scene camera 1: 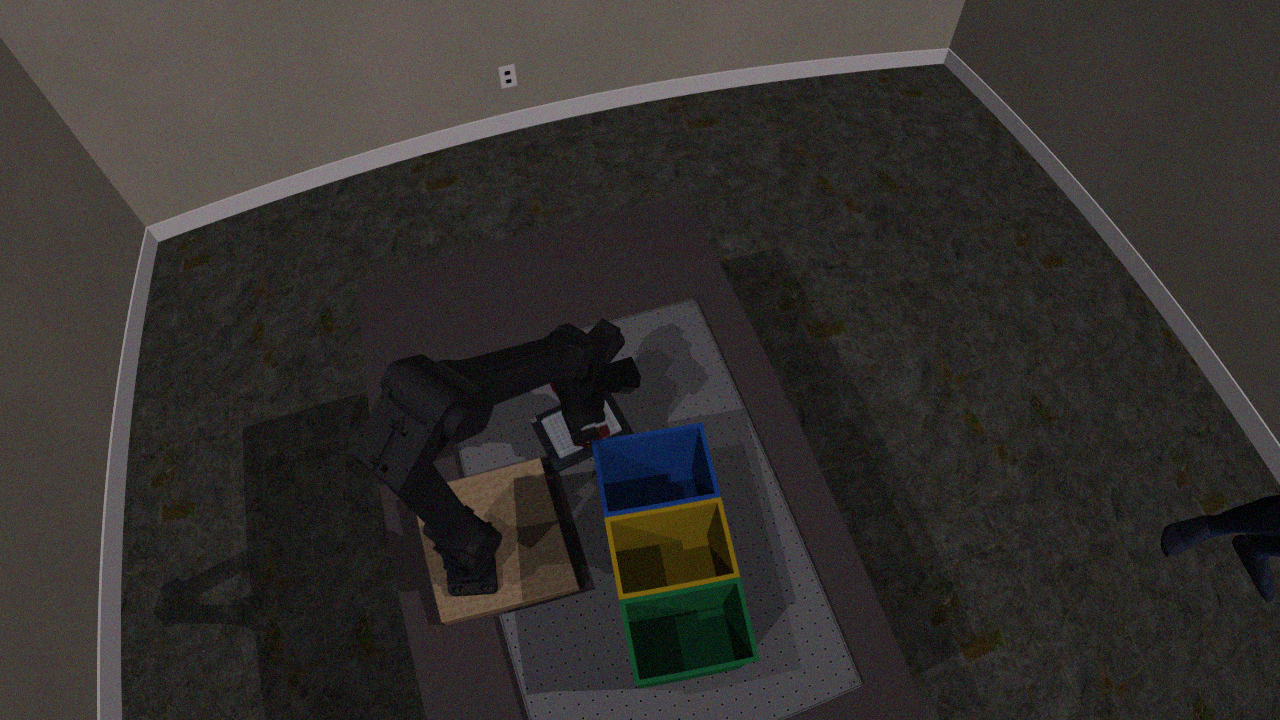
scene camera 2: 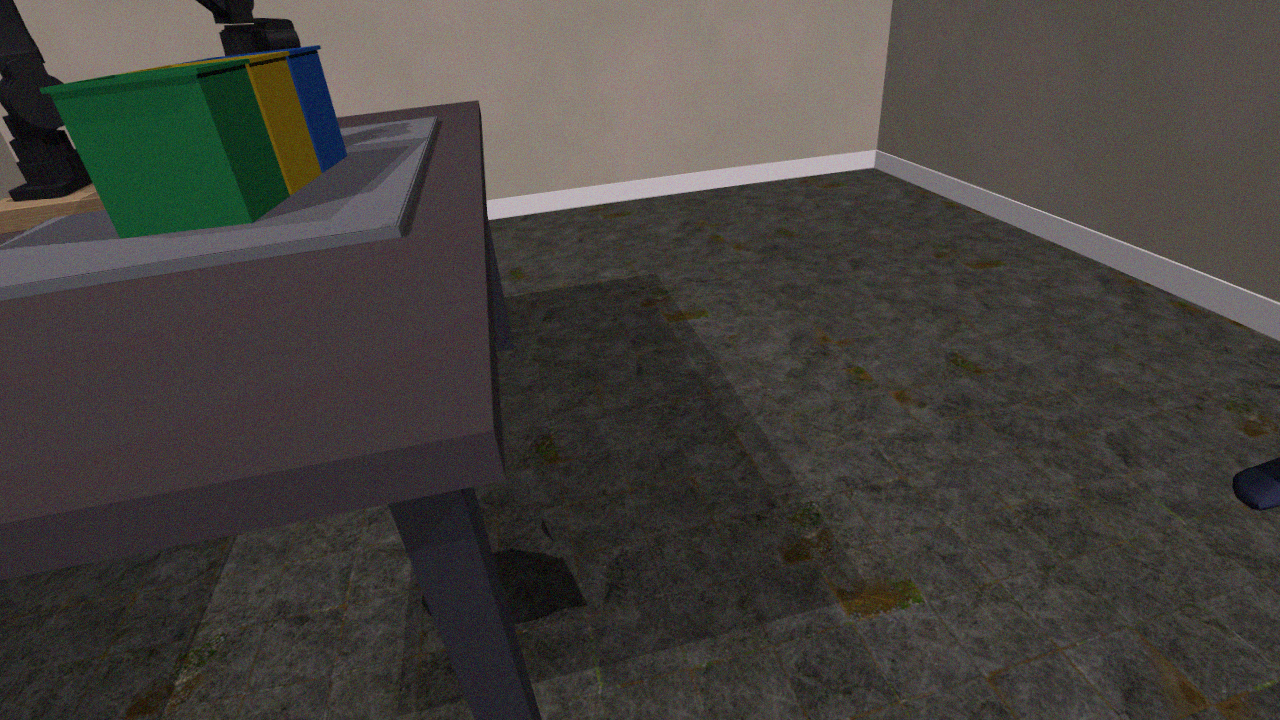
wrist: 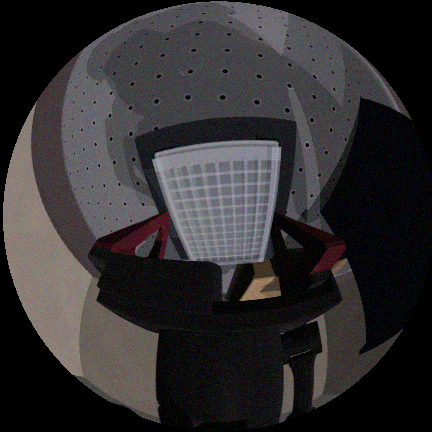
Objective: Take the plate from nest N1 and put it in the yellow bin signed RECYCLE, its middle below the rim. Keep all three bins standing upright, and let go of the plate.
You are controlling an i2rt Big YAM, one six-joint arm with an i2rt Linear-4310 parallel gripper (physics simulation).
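Frame: origin at the arm's base, x right, y ahead, z up, level; millimetres.
Seen in the pictures: gripper, fingertip midpoint: (scene camera 1: 579, 425) (wrist: 218, 216); arm's base, link origin: (scene camera 1: 471, 561) (scene camera 2: 64, 186).
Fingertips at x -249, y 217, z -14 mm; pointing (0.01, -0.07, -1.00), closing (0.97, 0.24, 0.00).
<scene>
Offsets run from my fingertips to a thing's top centre. Level surfaces: height alone.
The clear gridded plate {dx +3, dy +3, dz +14 mm} (scene camera 1: 556, 434) (wrist: 220, 200) lies in a dark nest frame {dx +3, dy +3, dz +3 mm} (wrist: 215, 129) on the pegboard, beside the blue bin; no N1 label can be read. My gripper (scene camera 1: 590, 433) (wrist: 218, 216) is open and empty. In the wrist view its red fingertips stand to the left and right of the plate, towards its near part; the exact height above it is hard to tell. The yellow bin {dx +306, dy +118, dz +168 mm} (scene camera 1: 671, 530) (scene camera 2: 286, 125) stands upright between the blue bin {dx +175, dy +113, dz +168 mm} (scene camera 1: 657, 465) (scene camera 2: 317, 107) and the green bin {dx +436, dy +123, dz +168 mm} (scene camera 1: 689, 626) (scene camera 2: 161, 152), both upright. The RECYCLE sign does not show.
The arm base stands on a wooden board (scene camera 1: 528, 573) left of the bins. The grey pegboard {dz -12 mm} (scene camera 1: 805, 644) (scene camera 2: 358, 214) lies on the brown table {dz -25 mm} (scene camera 1: 537, 277) (scene camera 2: 268, 358). A person's dark blue legs (scene camera 1: 1208, 528) show at the right, away from the table.
</scene>
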